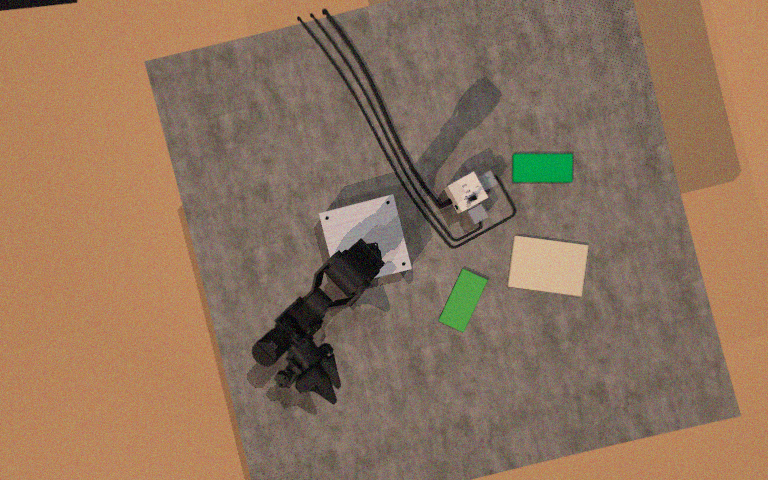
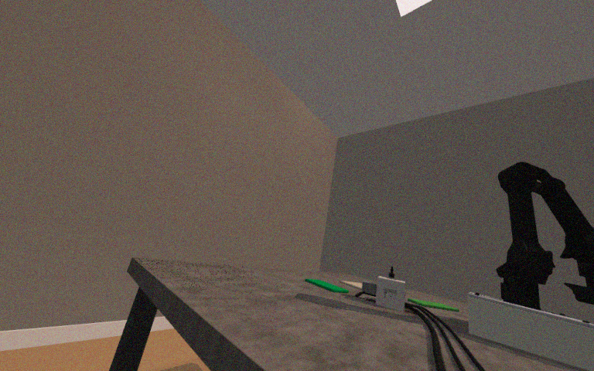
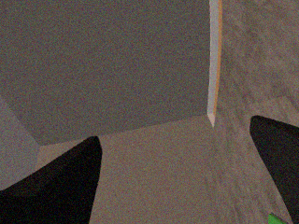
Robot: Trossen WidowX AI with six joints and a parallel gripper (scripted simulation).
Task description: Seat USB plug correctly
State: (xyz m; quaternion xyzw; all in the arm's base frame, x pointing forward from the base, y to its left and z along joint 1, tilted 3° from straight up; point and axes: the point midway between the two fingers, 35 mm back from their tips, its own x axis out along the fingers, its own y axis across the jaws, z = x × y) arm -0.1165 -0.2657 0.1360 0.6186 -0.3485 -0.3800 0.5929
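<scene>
Right now my gripper tip is 41 cm to the right of the black USB plug, 39 cm short of it and 11 cm above it. The rest, counted from my gripper tip: beige card: 58 cm ahead, 20 cm to the left, 20 cm below.
</scene>
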